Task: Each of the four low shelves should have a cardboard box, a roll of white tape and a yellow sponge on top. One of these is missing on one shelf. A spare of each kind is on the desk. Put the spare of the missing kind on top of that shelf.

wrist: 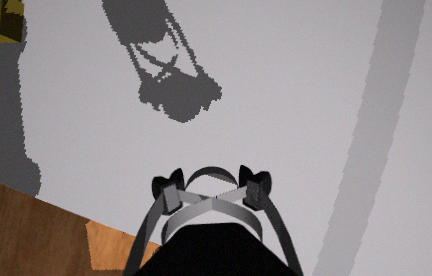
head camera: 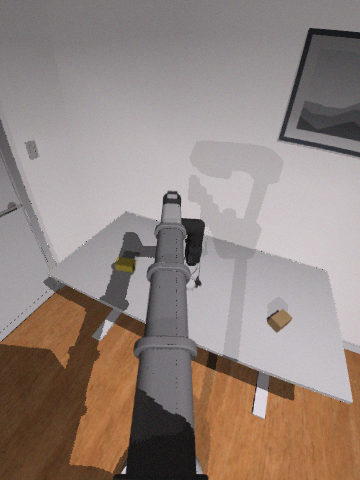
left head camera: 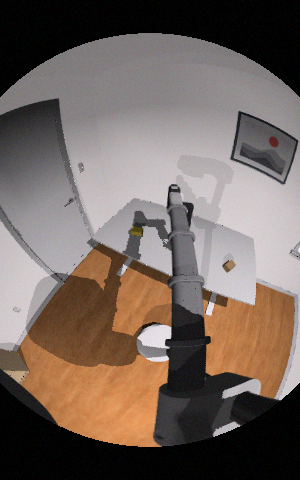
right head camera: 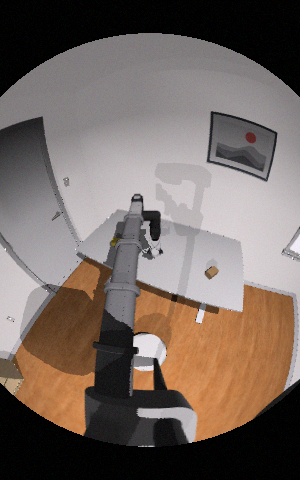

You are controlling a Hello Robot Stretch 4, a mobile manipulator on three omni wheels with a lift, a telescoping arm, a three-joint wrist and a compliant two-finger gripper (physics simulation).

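Where they show: gripper, fingertip midpoint: [wrist: 211, 181] [head camera: 188, 286] [right head camera: 154, 253]; robot's base, origin of the base link: [left head camera: 156, 341] [right head camera: 145, 350].
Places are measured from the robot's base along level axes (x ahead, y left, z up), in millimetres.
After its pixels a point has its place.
Note:
My gripper [head camera: 194, 284] @[z 835, x 663, y -87 mm] [right head camera: 154, 252] @[z 835, x 663, y -87 mm] [wrist: 211, 181] @[z 835, x 663, y -87 mm] is shut on the roll of white tape [wrist: 212, 185] @[z 873, x 668, y -88 mm], whose rim shows between the fingertips in the wrist view. It holds the roll above the desk [head camera: 310, 360] @[z 693, x 386, y -607 mm] [left head camera: 245, 285] @[z 693, x 390, y -660 mm] [right head camera: 230, 290] @[z 692, x 399, y -658 mm] [wrist: 280, 100] @[z 693, x 747, y -197 mm]; the gripper's shadow falls on the top. The yellow sponge [head camera: 125, 264] @[z 737, x 881, y 242 mm] [left head camera: 136, 231] @[z 732, x 877, y 244 mm] [wrist: 11, 20] @[z 717, x 893, y 199 mm] lies on the desk's left part, in shadow; the arm partly hides it in the right head view. The cardboard box [head camera: 280, 320] @[z 742, x 550, y -510 mm] [left head camera: 229, 266] @[z 742, x 544, y -509 mm] [right head camera: 211, 272] @[z 743, x 547, y -509 mm] sits on the right part. No low shelf can be made out with certainty.
The telescoping arm [head camera: 167, 310] @[z 1256, x 270, y -1 mm] [left head camera: 186, 260] @[z 1256, x 267, y -2 mm] [right head camera: 125, 265] @[z 1256, x 277, y -6 mm] reaches over the desk. A white round thing [left head camera: 154, 342] @[z 187, x 2, y 30 mm] [right head camera: 150, 352] @[z 187, x -4, y -57 mm] is low before the desk. A tan piece of furniture [left head camera: 14, 367] [right head camera: 10, 375] shows at the lower left. A grey door [left head camera: 40, 175] @[z 1325, x 1006, y 1162 mm] is at the left.

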